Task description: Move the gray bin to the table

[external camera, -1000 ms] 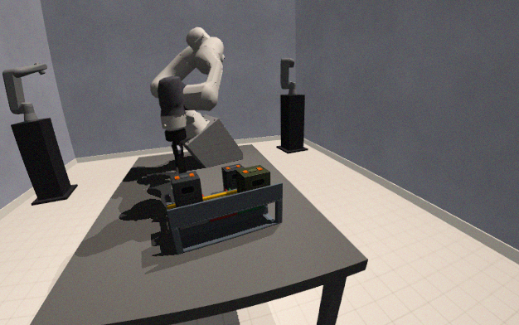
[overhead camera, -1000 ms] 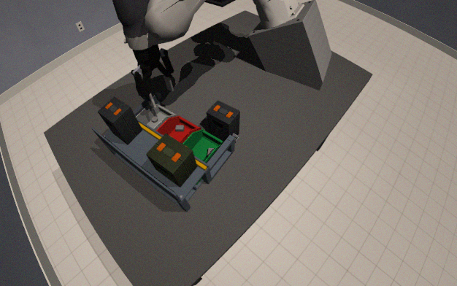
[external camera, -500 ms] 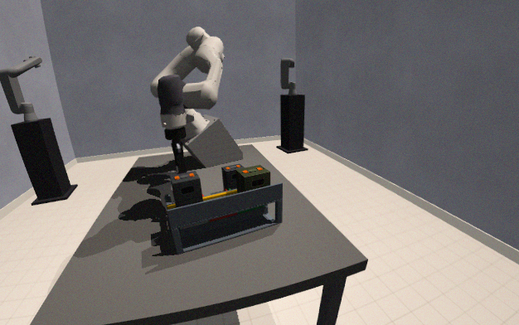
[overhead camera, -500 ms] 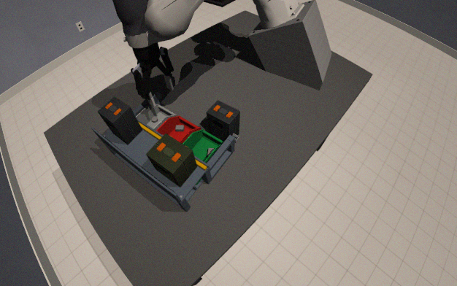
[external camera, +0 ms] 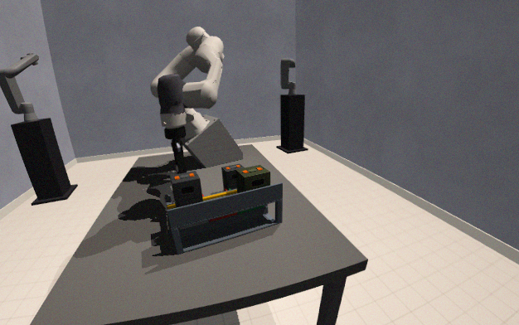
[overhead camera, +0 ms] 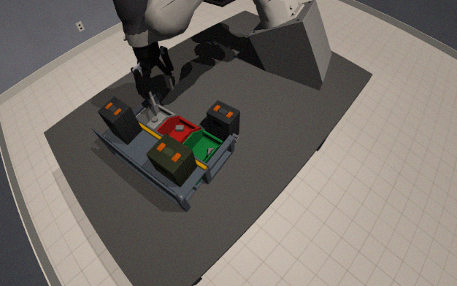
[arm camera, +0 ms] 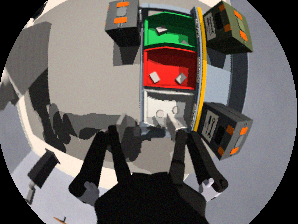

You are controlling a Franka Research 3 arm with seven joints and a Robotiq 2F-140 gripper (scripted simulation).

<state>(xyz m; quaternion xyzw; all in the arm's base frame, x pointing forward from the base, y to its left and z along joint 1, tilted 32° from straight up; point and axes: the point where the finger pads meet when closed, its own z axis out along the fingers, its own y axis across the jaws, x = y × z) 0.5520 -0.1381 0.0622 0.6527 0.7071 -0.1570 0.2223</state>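
The gray open bin is 100 mm below my hand and 80 mm ahead of it. From my hand the other things lie so: red bin 120 mm to the left, 100 mm below, 70 mm ahead; green bin 230 mm to the left, 100 mm below, 70 mm ahead; yellow rail 130 mm ahead, 120 mm to the left, 40 mm below.
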